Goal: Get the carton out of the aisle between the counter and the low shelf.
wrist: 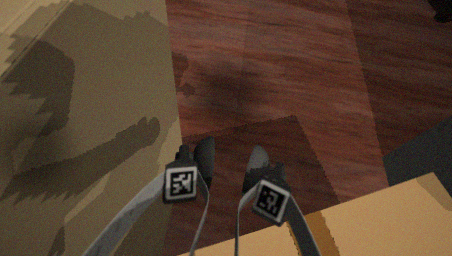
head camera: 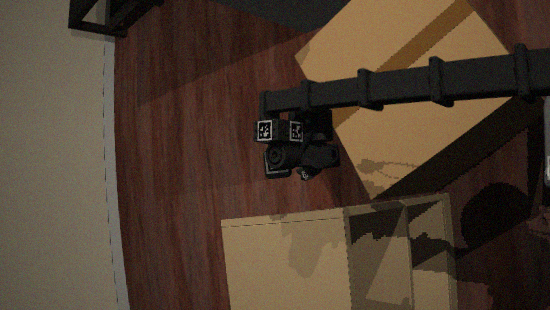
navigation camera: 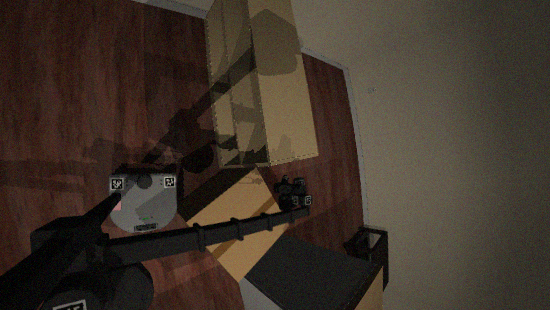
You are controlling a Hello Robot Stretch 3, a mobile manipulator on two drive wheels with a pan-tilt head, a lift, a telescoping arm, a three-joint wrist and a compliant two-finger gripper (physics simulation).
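Seen in the pictures: gripper, between the fingertips: (wrist: pixel 231 158); robot's base, origin of its link: (navigation camera: pixel 144 181).
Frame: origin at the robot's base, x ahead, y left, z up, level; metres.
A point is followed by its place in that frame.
The tan carton (head camera: pixel 400 145) @(x -0.054, y -0.475, z 0.406 m) (navigation camera: pixel 232 197) @(x -0.081, y -0.401, z 0.406 m) (wrist: pixel 385 215) @(x -0.231, y -0.707, z 0.406 m), with a brown tape strip, stands slantwise between the low shelf (head camera: pixel 250 265) @(x 0.227, y -0.752, z 0.610 m) (navigation camera: pixel 285 110) @(x 0.354, y -0.602, z 0.610 m) (wrist: pixel 125 65) @(x 0.107, y -0.725, z 0.529 m) and the dark-topped counter (head camera: pixel 290 15) @(x -0.559, y -1.010, z 0.179 m) (navigation camera: pixel 310 270) @(x -0.587, y -0.823, z 0.560 m) (wrist: pixel 420 155) @(x -0.558, y -1.025, z 0.149 m). One carton corner is close to the shelf's near end; whether they touch is unclear. The opposite end is close to the counter. My gripper (head camera: pixel 300 164) @(x -0.014, y -0.669, z 0.522 m) (wrist: pixel 231 158) @(x -0.014, y -0.669, z 0.522 m) is partly open and empty, over floor beside the carton, off the shelf's end. In the head camera view my arm crosses above the carton and hides part of it.
A black open-framed stand (head camera: pixel 97 33) (navigation camera: pixel 385 262) @(x -1.391, y -2.701, z 0.450 m) is near the wall (head camera: pixel 50 150) @(x -0.102, y -2.816, z 0.493 m) (navigation camera: pixel 450 125) @(x 0.483, y -2.729, z 1.289 m), past the counter. My grey base (navigation camera: pixel 150 207) @(x -0.133, y -0.026, z 0.160 m) is on the floor on the carton's other side from the wall. Dark shadows lie across the shelf and floor.
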